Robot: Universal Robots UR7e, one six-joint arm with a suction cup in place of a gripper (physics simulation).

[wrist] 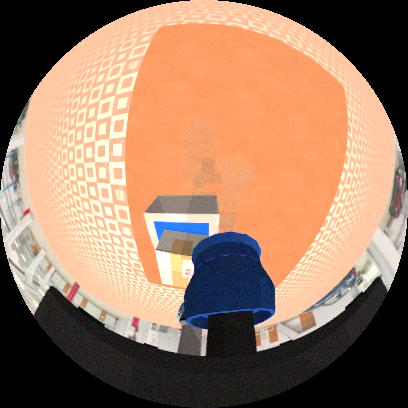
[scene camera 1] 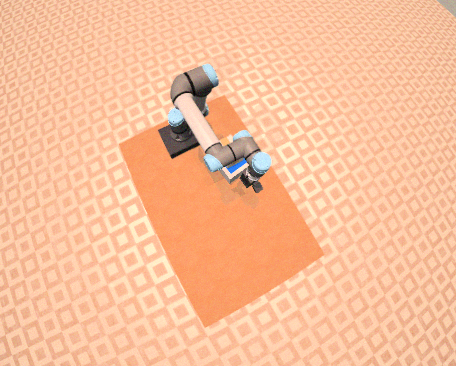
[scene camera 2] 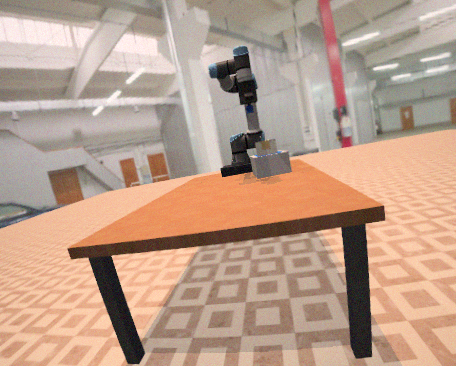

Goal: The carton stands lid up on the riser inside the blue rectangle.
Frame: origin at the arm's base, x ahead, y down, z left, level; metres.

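Where they show: end effector, tool point: [wrist: 226,260] [scene camera 2: 250,112]; arm's base, origin of the base link: [scene camera 1: 181,132] [scene camera 2: 241,163].
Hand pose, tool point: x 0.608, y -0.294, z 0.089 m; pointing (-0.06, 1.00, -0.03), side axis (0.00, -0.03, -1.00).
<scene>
Things, the pixels of their top centre, and the offset from my tool point. Level surfaces: height alone.
- carton, middle of its top: [wrist: 179,273] [scene camera 1: 229,148] [scene camera 2: 264,140] dx -0.255, dy +0.152, dz +0.077 m
- grey-sided riser, middle of its top: [wrist: 183,248] [scene camera 2: 267,153] [scene camera 1: 230,155] dx -0.240, dy +0.235, dz +0.078 m
- blue rectangle, middle of its top: [wrist: 183,248] [scene camera 1: 230,155] dx -0.240, dy +0.235, dz +0.078 m
- orange table, its level: dy +0.355 m
The carton [scene camera 1: 226,141] [scene camera 2: 266,146] [wrist: 172,264] stands upright on the grey-sided riser [scene camera 1: 232,177] [scene camera 2: 272,166] [wrist: 184,205]. Its tan and white top, with a small printed label, faces up in the wrist view. The blue rectangle [scene camera 1: 238,166] [wrist: 180,228] on the riser's top shows along the carton's near side; the carton's far edges are hidden, so I cannot tell how it lies there. My gripper [scene camera 1: 257,187] [scene camera 2: 249,108] [wrist: 227,267], a blue suction cup, is open with nothing on it. It hangs high above the table, beside the riser and apart from the carton.
The orange table [scene camera 1: 215,240] [scene camera 2: 220,210] [wrist: 280,125] bears the riser and the arm's black base [scene camera 1: 175,148] [scene camera 2: 231,171]. The arm reaches over the riser in scene camera 1 and hides part of the carton. Faint arm shadows fall on the table beside the riser.
</scene>
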